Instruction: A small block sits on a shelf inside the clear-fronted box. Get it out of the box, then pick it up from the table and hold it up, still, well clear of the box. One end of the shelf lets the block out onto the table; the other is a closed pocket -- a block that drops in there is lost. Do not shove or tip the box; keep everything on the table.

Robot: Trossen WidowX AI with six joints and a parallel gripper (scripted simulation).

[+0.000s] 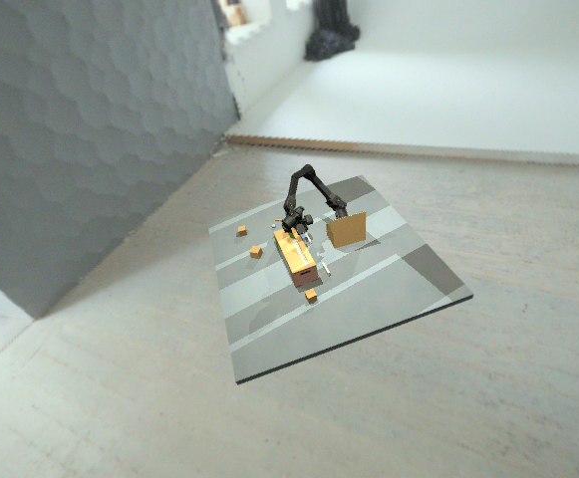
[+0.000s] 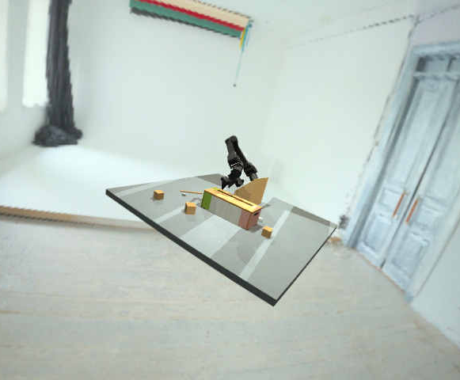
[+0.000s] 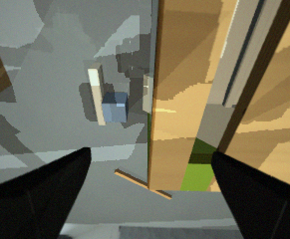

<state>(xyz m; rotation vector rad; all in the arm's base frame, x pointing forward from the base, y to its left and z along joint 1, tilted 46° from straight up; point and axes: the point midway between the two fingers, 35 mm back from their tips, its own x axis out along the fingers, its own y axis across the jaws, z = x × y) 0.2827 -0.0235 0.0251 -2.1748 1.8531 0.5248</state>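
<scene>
The small blue block lies 4 cm behind my gripper tip, 6 cm to the right of it and 13 cm below it. From my gripper tip the other things lie so: thin wooden stick 5 cm ahead, 28 cm to the right, 14 cm below; long wooden box 1 cm ahead, 12 cm to the left, 8 cm below.
</scene>
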